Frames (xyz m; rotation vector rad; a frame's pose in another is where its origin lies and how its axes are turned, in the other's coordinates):
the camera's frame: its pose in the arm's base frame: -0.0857 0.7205 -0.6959 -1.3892 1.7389 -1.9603
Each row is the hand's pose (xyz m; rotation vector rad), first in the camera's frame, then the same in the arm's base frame.
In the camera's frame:
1: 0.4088 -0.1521 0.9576 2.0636 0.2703 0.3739
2: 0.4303 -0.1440 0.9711 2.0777 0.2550 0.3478
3: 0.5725 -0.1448 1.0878 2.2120 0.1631 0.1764
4: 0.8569 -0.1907 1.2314 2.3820 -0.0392 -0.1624
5: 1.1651 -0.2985 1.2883 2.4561 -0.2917 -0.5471
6: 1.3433 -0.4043 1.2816 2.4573 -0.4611 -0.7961
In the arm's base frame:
1: 0.4416 -0.1616 -0.4698 0.0211 -0.4671 -2.0977
2: 0.4360 -0.1875 -0.4673 -0.0002 -0.4933 -2.0955
3: 0.4419 -0.3614 -0.4076 -0.1066 -0.7120 -2.0559
4: 0.4084 -0.6341 -0.2398 -0.3422 -1.0633 -1.9502
5: 0.3262 -0.8441 0.0030 -0.6397 -1.3745 -1.7931
6: 0.2690 -0.9253 0.1851 -0.8366 -1.5491 -1.6667

